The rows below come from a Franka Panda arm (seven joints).
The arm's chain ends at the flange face. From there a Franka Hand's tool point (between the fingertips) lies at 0.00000 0.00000 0.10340 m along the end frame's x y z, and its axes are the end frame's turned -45 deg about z.
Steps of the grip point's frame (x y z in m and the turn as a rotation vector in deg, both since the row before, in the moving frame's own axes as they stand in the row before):
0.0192, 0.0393, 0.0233, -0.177, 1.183, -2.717
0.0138, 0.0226, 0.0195, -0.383, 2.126, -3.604
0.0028, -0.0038, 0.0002, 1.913, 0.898, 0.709
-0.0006, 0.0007, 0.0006, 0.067, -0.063, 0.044
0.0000, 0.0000, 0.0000, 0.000, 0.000, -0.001
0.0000, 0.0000, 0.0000, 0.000, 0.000, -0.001
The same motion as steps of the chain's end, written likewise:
0.0397, 0.0155, 0.0233, 0.711, 0.962, -2.717
0.0226, 0.0085, 0.0196, 1.232, 1.774, -3.604
0.0006, -0.0011, 0.0003, 1.988, -0.718, 0.709
0.0002, 0.0009, 0.0006, 0.003, -0.092, 0.044
0.0000, 0.0000, 0.0000, 0.000, 0.000, -0.001
0.0000, 0.0000, 0.0000, 0.000, 0.000, -0.001

